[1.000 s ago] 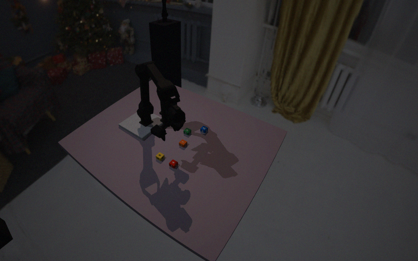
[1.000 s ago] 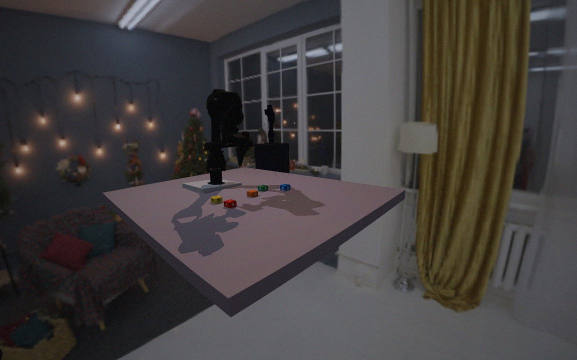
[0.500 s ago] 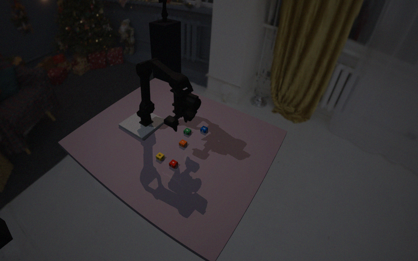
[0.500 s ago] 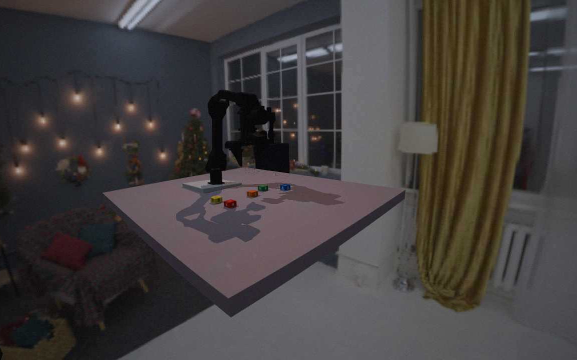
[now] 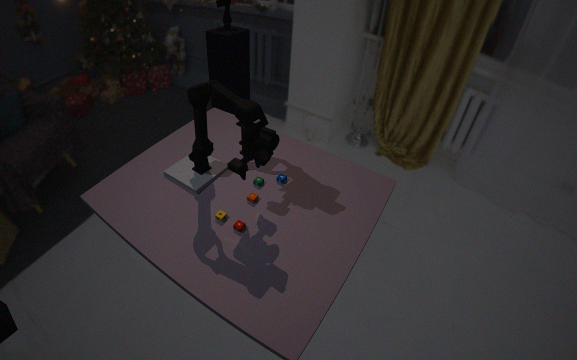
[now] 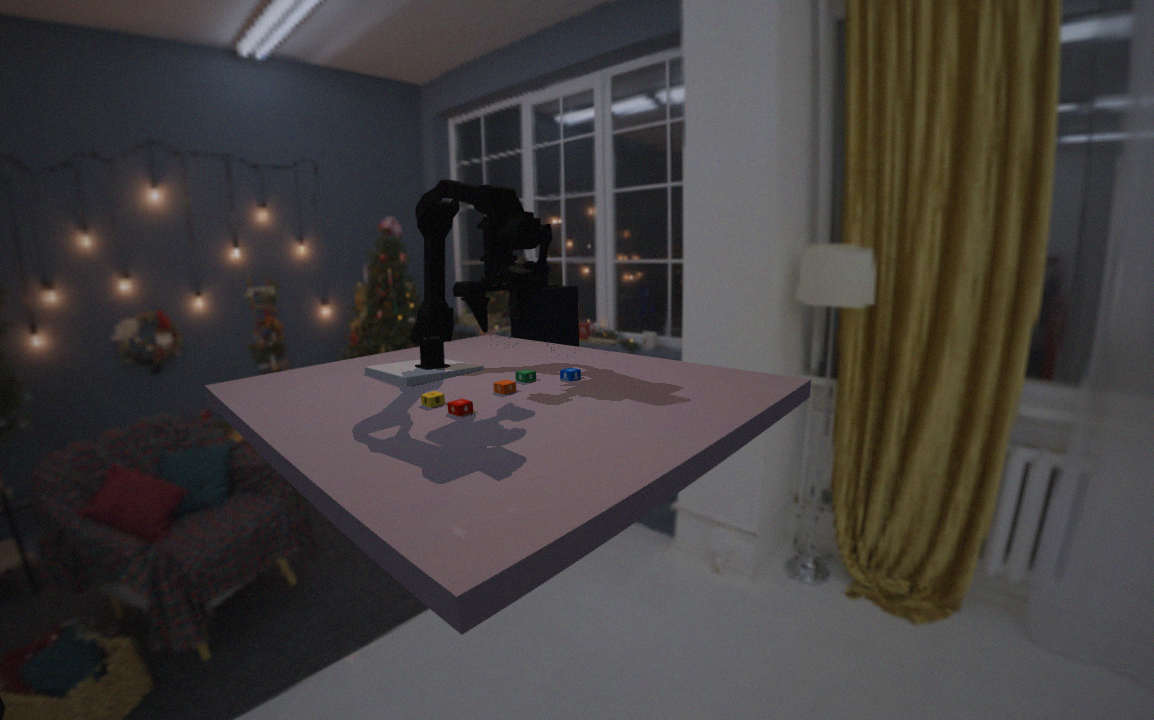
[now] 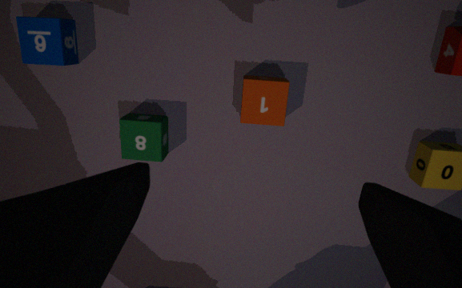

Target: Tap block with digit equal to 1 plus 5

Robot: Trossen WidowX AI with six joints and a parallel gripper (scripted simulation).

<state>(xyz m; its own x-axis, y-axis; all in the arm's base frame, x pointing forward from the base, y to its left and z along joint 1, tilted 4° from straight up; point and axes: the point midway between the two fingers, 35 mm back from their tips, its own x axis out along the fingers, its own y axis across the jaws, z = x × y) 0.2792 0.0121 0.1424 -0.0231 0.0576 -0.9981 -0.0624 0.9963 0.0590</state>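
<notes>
Now: the blue block 3 cm ahead of my gripper tip, 15 cm to the left of it and 11 cm below it. Round my gripper tip: orange block 1 cm ahead, 1 cm to the right, 11 cm below; green block 3 cm behind, 8 cm to the left, 11 cm below; yellow block 2 cm behind, 16 cm to the right, 11 cm below.
</notes>
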